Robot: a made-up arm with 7 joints. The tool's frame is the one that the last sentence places.
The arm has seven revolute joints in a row. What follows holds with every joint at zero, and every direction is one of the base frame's. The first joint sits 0.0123 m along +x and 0.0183 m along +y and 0.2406 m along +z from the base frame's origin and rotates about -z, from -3.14 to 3.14 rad. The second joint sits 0.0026 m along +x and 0.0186 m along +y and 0.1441 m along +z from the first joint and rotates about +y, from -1.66 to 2.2 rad. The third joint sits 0.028 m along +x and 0.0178 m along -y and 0.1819 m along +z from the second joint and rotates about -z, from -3.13 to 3.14 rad. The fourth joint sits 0.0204 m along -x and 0.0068 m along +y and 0.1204 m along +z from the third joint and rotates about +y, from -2.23 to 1.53 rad. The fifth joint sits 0.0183 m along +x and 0.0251 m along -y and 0.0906 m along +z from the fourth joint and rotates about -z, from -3.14 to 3.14 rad. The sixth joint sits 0.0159 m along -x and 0.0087 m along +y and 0.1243 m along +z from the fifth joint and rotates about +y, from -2.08 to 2.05 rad. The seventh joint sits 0.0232 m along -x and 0.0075 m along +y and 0.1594 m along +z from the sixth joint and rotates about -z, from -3.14 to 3.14 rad. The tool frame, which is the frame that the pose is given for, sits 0.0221 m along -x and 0.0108 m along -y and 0.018 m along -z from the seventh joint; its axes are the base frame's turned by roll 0, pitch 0 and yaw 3.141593 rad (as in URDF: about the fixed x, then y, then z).
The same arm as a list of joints. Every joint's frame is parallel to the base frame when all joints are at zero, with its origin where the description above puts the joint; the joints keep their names.
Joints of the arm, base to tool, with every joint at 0 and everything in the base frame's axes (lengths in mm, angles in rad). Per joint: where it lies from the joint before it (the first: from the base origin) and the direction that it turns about. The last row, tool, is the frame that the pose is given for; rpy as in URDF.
joint 1: axis -z origin 12.3 18.3 240.6
joint 2: axis +y origin 2.6 18.6 144.1
joint 3: axis -z origin 28 -17.8 181.9
joint 4: axis +y origin -20.4 6.8 120.4
joint 5: axis -z origin 18.3 -25.1 90.6
joint 6: axis +y origin -15.9 8.7 124.3
joint 7: axis -z origin -23.2 7.5 159.4
tool: origin -22.1 -10.8 -18 rpy 0 0 -3.1416
Joint limits (rad, base to tool): -3.14..3.14 -1.66..2.2 -3.13..3.14 -2.23..1.53 -3.14..3.14 -2.08..2.05 -3.14..3.14

